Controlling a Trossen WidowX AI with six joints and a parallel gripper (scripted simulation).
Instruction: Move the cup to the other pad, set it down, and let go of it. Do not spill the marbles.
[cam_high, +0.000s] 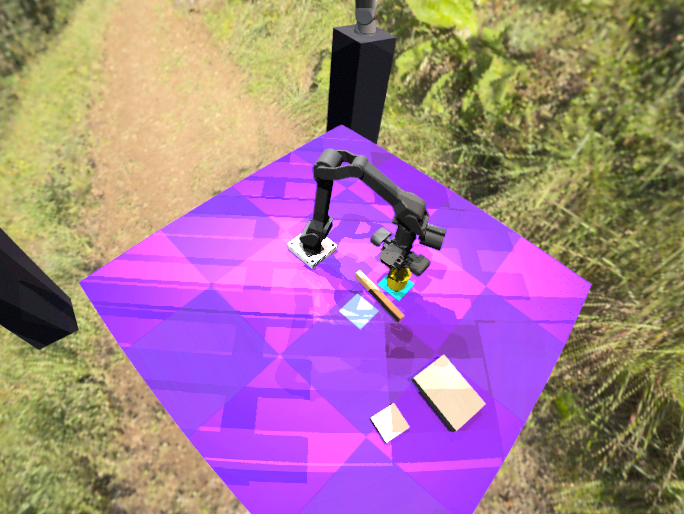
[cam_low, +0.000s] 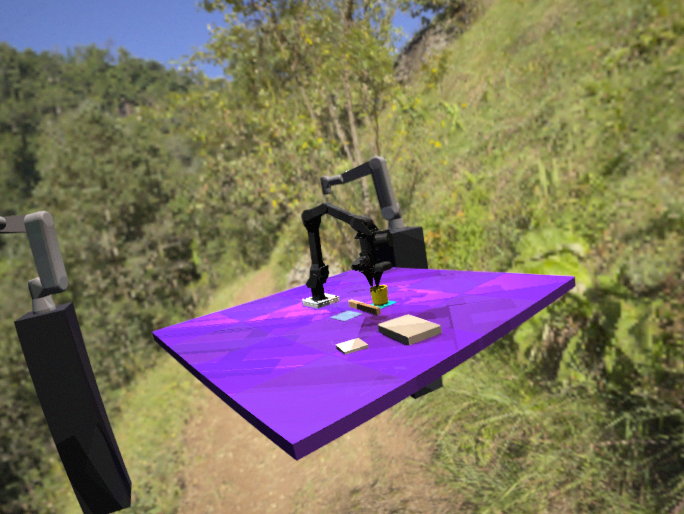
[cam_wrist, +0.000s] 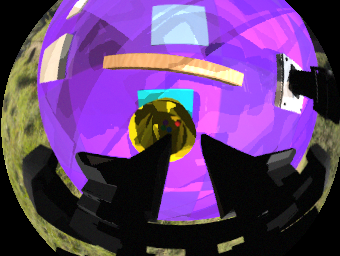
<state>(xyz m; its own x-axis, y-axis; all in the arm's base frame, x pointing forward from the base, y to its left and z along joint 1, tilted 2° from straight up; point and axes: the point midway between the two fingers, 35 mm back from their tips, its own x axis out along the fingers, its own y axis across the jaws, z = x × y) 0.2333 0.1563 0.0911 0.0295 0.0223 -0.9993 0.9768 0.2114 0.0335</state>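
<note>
My gripper tip is now 20 mm short of the yellow cup and 40 mm above it. From my gripper tip the other things lie so: tan wooden bar: 30 mm ahead, 80 mm to the right, 70 mm below; then cyan pad: 30 mm ahead, 80 mm below; then light blue pad: 40 mm ahead, 160 mm to the right, 80 mm below.
</note>
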